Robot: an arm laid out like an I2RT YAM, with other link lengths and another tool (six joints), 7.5 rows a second.
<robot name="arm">
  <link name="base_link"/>
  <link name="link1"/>
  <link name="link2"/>
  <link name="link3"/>
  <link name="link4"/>
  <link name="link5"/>
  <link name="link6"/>
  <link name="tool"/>
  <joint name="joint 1" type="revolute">
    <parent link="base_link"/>
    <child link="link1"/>
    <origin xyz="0 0 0.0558" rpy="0 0 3.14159"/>
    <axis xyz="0 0 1"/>
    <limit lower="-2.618" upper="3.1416"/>
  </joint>
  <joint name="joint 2" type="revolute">
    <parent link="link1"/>
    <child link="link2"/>
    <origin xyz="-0.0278 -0.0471 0.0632" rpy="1.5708 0 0"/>
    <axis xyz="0 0 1"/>
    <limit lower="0" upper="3.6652"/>
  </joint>
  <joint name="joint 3" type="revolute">
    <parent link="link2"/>
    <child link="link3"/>
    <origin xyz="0.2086 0 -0.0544" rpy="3.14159 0 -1.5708"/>
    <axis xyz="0 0 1"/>
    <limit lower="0" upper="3.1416"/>
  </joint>
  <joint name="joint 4" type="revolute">
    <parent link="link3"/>
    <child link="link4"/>
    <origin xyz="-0.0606 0.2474 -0.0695" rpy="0 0 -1.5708"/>
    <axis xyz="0 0 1"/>
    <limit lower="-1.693" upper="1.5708"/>
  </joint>
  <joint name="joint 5" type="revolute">
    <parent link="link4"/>
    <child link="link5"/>
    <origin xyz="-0.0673 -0.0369 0.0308" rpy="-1.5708 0 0"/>
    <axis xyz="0 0 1"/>
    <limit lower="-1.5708" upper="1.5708"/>
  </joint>
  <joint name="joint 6" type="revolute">
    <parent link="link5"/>
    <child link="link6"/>
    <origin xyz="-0.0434 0 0.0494" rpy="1.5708 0 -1.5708"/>
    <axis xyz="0 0 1"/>
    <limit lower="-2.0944" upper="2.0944"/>
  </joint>
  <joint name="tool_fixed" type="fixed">
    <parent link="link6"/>
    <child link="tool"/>
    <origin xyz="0.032 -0.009 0.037" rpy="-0.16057 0 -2.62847"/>
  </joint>
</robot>
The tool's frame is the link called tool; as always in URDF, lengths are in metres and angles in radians.
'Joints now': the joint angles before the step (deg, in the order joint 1, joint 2, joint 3, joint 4, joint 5, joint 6). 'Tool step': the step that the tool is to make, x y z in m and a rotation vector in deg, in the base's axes. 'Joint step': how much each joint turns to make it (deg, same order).
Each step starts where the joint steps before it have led.
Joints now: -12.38 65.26 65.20 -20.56 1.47 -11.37
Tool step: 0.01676 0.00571 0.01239 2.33 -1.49 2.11
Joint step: 1.23 4.54 5.72 -0.22 -1.72 2.12
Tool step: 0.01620 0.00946 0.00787 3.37 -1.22 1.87
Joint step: 1.85 4.25 5.03 -0.13 -1.19 3.33
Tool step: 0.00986 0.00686 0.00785 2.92 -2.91 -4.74
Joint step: 2.82 3.26 3.49 2.10 6.19 5.45
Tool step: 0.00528 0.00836 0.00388 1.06 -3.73 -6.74
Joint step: 3.35 2.29 1.22 4.05 9.38 4.01
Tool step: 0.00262 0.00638 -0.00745 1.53 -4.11 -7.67
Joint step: 2.81 1.78 -1.57 6.09 9.89 4.07
